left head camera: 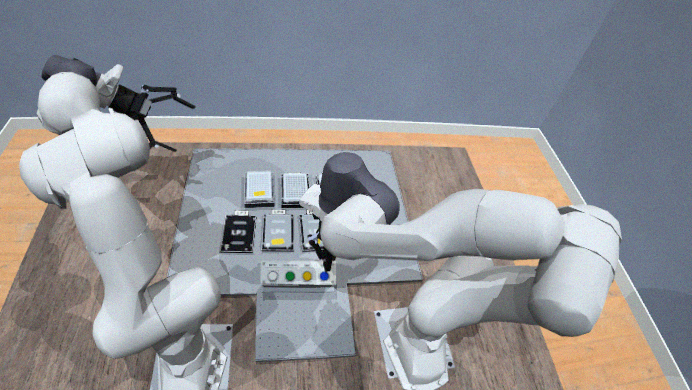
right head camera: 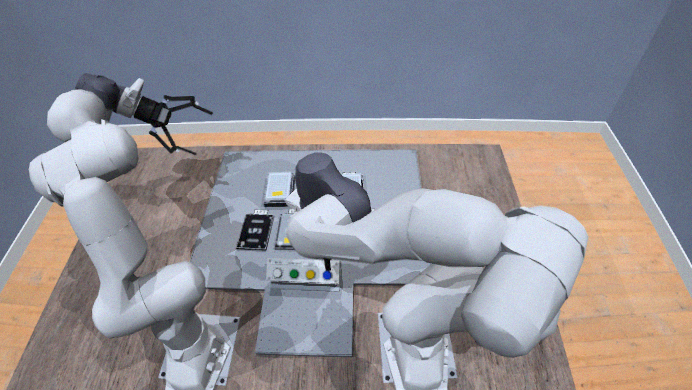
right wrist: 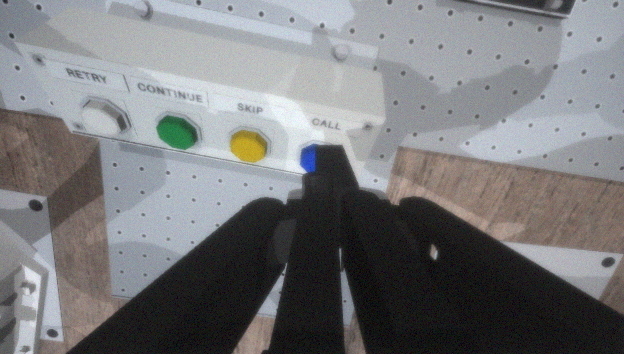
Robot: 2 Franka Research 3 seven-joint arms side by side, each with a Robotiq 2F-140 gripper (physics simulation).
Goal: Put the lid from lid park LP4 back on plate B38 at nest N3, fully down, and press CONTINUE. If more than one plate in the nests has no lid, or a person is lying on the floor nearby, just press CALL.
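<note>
The lid at LP4 (left head camera: 278, 232) is clear with a yellow patch; the right arm partly hides it in the right head view. A plate with a yellow patch (left head camera: 258, 182) (right head camera: 278, 185) and a gridded plate (left head camera: 295, 186) stand behind the parks; another plate (right head camera: 353, 178) is mostly hidden. Nest labels and plate B38's name are unreadable. The blue CALL button (left head camera: 324, 276) (right head camera: 327, 275) (right wrist: 308, 158) is partly covered by my right gripper (left head camera: 328, 267) (right head camera: 327, 266) (right wrist: 328, 166), shut and empty, tips at the button; contact is unclear. My left gripper (left head camera: 184, 128) (right head camera: 203, 133) is open and empty, raised at the back left.
The button box also has green CONTINUE (left head camera: 290, 276) (right head camera: 294, 274) (right wrist: 177, 132), yellow SKIP (right wrist: 248, 146) and white RETRY (right wrist: 102, 117). Black park LP3 (left head camera: 238, 233) (right head camera: 255, 231) lies left of LP4. The right forearm hangs over the board's right part. No person shows.
</note>
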